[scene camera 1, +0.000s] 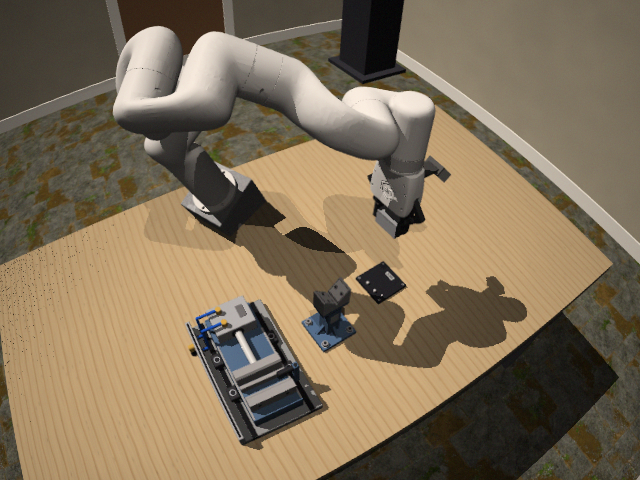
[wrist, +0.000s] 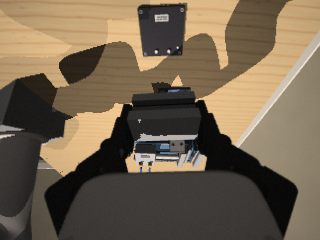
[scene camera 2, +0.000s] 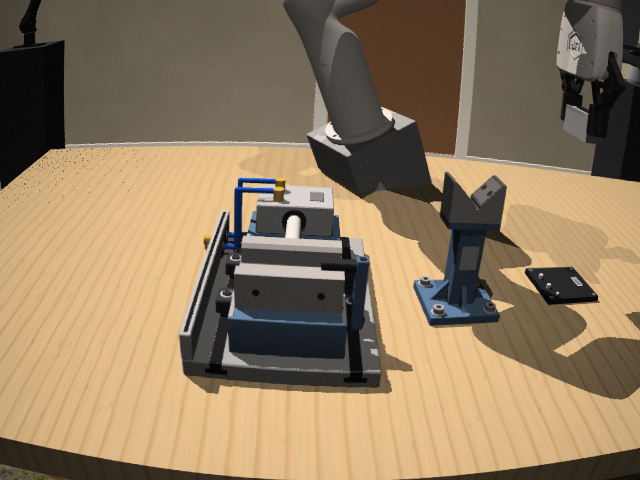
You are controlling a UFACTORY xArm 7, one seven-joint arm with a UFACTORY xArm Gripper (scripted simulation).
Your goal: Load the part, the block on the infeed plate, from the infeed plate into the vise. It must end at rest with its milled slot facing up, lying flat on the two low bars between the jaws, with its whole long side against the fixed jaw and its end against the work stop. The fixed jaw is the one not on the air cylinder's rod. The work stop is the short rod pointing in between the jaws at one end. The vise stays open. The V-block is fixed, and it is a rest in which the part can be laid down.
The pictures show: my gripper, a part, a black infeed plate, a fixed jaw, an air cylinder, a moving jaw and a grey rail.
My gripper also shows in the wrist view.
